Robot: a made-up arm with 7 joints.
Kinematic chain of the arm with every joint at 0, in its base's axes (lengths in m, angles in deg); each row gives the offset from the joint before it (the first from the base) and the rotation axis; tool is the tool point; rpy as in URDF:
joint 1: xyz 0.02 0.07 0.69 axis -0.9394 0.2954 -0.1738
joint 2: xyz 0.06 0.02 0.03 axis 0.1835 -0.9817 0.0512
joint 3: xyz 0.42 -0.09 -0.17 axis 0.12 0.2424 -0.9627
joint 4: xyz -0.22 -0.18 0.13 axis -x
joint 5: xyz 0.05 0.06 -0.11 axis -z
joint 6: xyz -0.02 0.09 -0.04 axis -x
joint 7: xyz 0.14 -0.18 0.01 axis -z
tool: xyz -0.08 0.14 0.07 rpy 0 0 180
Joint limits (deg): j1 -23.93..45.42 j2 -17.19..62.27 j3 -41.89..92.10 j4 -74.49..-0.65 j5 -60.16..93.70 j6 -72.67..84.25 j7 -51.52..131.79
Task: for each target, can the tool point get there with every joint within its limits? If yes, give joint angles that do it. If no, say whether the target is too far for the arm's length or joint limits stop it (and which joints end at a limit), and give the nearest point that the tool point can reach.
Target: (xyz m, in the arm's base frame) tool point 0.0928 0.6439 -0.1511
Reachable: no: joint limits stop it (at a limit: joint 2, joint 3, joint 5, joint 6, joint 7) | nearest point 0.2351 0.2805 0.3315 | short by 0.621 m
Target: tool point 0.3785 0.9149 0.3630
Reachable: no: joint limits stop it (at a limit: joint 1, joint 2, joint 3, joint 5, joint 7) | nearest point 0.3550 0.4257 0.4816 | short by 0.504 m
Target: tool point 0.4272 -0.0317 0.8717
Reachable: yes | joints -4.57 36.56 53.83 -20.13 42.38 43.74 13.48
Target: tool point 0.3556 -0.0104 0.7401
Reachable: yes | joints -15.34 52.36 74.51 -63.54 53.43 18.92 107.29
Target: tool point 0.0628 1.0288 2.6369
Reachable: no: too far | nearest point 0.2326 0.2687 1.2588 | short by 1.583 m
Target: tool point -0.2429 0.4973 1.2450
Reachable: no: joint limits stop it (at a limit: joint 1, joint 2, joint 3, joint 4, joint 5, joint 6, joint 7) | nearest point 0.0569 0.2626 1.1818 | short by 0.386 m
